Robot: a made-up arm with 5 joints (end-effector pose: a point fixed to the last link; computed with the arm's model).
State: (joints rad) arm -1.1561 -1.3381 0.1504 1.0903 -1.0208
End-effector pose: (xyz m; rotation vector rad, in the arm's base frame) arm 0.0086 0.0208 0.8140 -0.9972 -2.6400 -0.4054
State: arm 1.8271 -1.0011 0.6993 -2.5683 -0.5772
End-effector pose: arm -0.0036 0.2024 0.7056 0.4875 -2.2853 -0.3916
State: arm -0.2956 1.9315 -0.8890 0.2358 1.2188
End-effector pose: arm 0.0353 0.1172 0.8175 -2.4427 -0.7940 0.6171
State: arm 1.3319 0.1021 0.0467 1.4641 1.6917
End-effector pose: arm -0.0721 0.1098 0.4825 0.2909 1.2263 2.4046
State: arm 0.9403 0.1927 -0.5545 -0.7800 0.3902
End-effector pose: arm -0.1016 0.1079 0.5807 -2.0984 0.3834 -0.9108
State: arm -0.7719 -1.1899 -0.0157 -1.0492 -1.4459
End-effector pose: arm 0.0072 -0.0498 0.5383 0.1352 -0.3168 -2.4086
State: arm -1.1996 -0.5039 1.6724 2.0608 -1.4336
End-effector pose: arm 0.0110 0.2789 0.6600 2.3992 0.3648 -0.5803
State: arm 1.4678 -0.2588 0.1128 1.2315 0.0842
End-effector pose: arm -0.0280 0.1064 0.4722 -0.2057 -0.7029 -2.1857
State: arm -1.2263 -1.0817 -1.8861 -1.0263 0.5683
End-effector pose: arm 0.0765 -0.0313 0.5925 -2.1671 -1.2255 -1.4301
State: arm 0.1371 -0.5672 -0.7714 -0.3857 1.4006
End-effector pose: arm -0.0512 0.1273 0.5096 1.9789 0.9396 1.5969
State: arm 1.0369 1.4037 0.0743 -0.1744 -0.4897
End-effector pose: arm 0.0682 -0.0508 0.5894 -1.6455 0.0260 -0.1545
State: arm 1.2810 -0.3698 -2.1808 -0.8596 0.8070
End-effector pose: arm -0.0330 0.3305 0.6169 -0.3311 0.6279 -0.7162
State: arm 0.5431 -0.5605 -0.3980 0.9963 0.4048
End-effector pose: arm -0.0180 0.0493 0.4574 -0.4432 -1.3881 -2.5252
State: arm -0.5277 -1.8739 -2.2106 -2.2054 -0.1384
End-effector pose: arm 0.1434 0.1165 0.5730 -1.9371 -0.0666 -1.0502
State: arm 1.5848 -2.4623 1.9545 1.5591 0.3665
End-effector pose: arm -0.0082 0.3382 0.8284 2.6817 0.1786 1.0088
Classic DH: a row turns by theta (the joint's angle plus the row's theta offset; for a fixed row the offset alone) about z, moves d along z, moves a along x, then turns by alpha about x. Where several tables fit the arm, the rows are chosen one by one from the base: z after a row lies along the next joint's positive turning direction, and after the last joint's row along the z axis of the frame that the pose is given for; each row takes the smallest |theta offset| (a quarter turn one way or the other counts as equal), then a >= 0, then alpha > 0; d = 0 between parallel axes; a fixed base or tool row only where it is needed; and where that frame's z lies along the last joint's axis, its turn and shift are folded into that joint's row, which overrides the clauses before.
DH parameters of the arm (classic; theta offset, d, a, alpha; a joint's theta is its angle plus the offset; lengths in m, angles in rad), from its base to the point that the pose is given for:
base (fixed): 1.5708 0.6482 0.1557 1.5708
joint 1: -1.5708 0.0516 0.0295 -1.5708
joint 2: 0 0.0336 0.0117 -1.5708
joint 3: 1.5708 0.0792 0.1308 -1.5708
joint 4: 0 0.0034 0.0242 1.5708
joint 5: -1.0806 0.0081 -0.0399 2.5084
tool (fixed): -3.0773 -0.09 0 0

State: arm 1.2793 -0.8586 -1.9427 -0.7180 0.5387
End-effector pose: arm 0.0447 0.3704 0.5856 -0.0838 0.8234 -1.2115
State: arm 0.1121 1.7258 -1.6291 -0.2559 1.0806
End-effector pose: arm -0.0335 0.1229 0.7843 -2.3499 0.2845 0.5202
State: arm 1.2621 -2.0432 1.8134 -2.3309 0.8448
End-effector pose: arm 0.0220 0.2564 0.7357 -0.0282 -2.4001 -0.9035
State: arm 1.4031 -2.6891 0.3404 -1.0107 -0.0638
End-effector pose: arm 0.1704 0.3210 0.5869 -0.5823 -2.0650 1.1407
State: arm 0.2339 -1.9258 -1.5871 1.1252 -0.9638
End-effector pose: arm 0.3014 0.1715 0.6807 1.4118 -1.6335 -0.6062
